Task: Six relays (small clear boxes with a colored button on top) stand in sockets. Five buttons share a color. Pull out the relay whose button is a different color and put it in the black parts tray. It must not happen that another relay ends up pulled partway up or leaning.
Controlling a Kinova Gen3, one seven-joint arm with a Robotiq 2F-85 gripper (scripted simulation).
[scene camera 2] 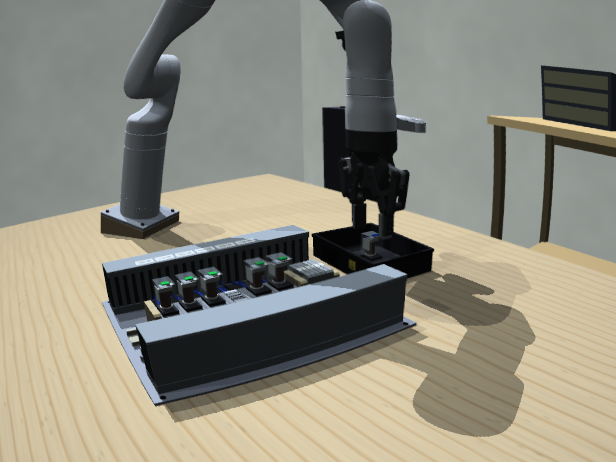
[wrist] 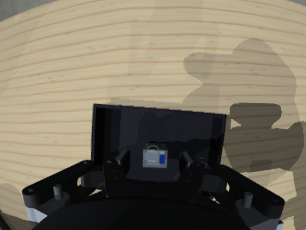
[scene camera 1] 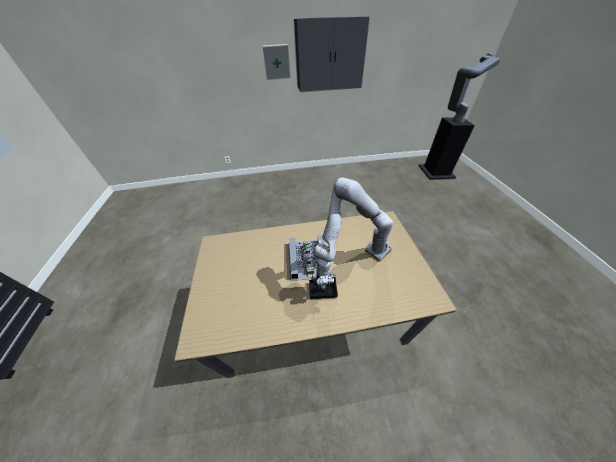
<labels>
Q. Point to a black parts tray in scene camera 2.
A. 340, 248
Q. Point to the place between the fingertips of the gripper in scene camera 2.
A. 372, 233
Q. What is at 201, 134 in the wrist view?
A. A black parts tray.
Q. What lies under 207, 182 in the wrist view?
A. The gripper.
</labels>
